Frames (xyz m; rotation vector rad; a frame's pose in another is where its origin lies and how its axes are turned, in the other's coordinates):
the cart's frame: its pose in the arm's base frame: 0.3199 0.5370 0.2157 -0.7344 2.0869 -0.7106
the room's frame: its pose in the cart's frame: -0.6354 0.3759 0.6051 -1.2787 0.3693 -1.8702
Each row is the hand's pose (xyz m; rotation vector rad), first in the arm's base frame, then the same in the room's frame.
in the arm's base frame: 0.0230 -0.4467 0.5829 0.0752 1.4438 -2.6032
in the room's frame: 0.2183 1.8695 0.5342 0.9556 1.7355 2.0678
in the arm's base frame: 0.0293 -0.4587 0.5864 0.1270 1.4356 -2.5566
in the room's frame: 0.2309 1.8747 0.5374 1.0020 1.7231 2.1168
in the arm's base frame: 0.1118 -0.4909 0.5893 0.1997 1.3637 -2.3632
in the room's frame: 0.3145 1.8459 0.5422 1.2541 1.6312 2.2116
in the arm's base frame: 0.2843 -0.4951 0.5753 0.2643 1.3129 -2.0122
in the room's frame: 0.4491 1.7376 0.5315 -1.6178 -1.3231 -2.3163
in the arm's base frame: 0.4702 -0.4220 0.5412 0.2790 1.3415 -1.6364
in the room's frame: 0.5459 1.5644 0.4901 -1.8038 -0.8342 -2.2974
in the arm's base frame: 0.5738 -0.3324 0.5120 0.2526 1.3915 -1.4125
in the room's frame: 0.5700 1.4334 0.4467 -1.8873 -0.5327 -2.3140
